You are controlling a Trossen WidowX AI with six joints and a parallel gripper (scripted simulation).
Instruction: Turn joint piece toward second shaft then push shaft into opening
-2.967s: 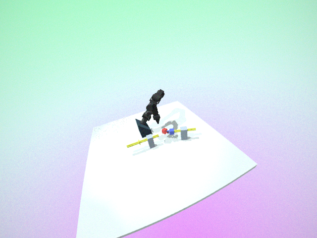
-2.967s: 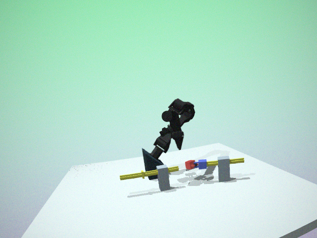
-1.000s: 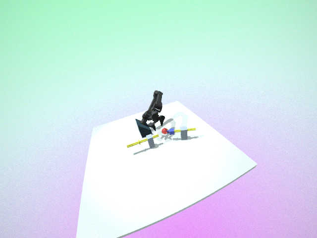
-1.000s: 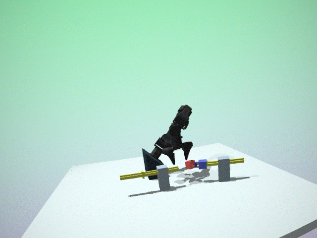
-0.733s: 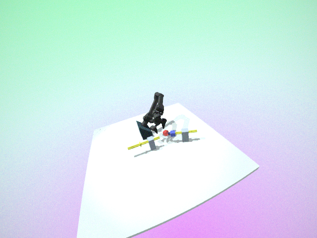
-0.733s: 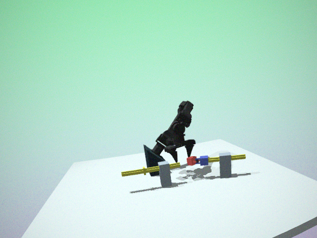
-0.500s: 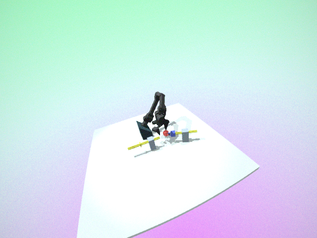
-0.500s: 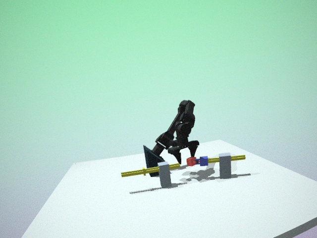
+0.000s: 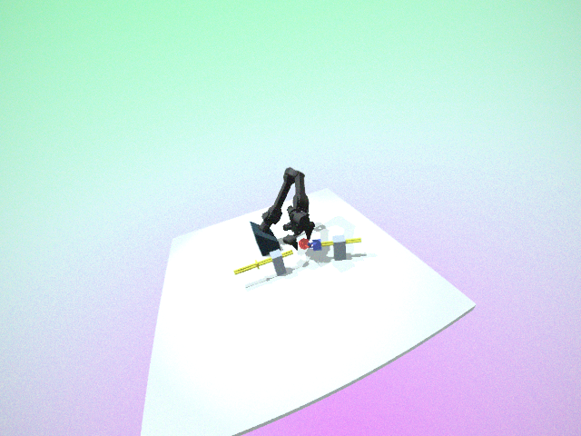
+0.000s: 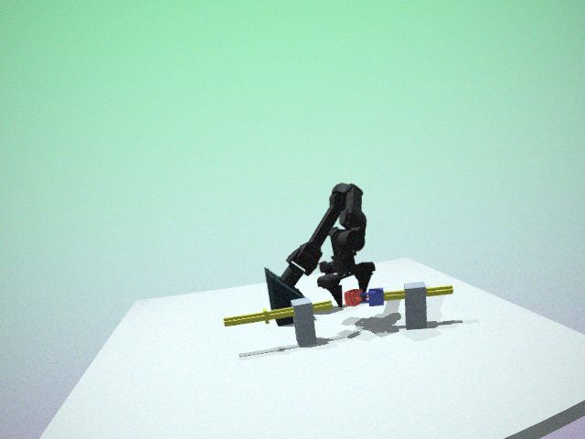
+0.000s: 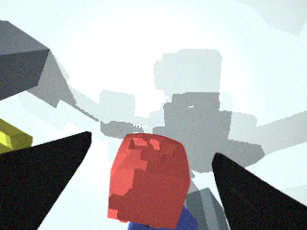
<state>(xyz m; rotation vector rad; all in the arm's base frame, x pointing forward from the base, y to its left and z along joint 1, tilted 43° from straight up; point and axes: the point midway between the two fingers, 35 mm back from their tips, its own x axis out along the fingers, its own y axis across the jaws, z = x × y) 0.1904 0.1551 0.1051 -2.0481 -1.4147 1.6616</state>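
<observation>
Now: gripper tip 10 mm short of the red square joint piece, 10 mm to the right of it and 20 mm below it.
</observation>
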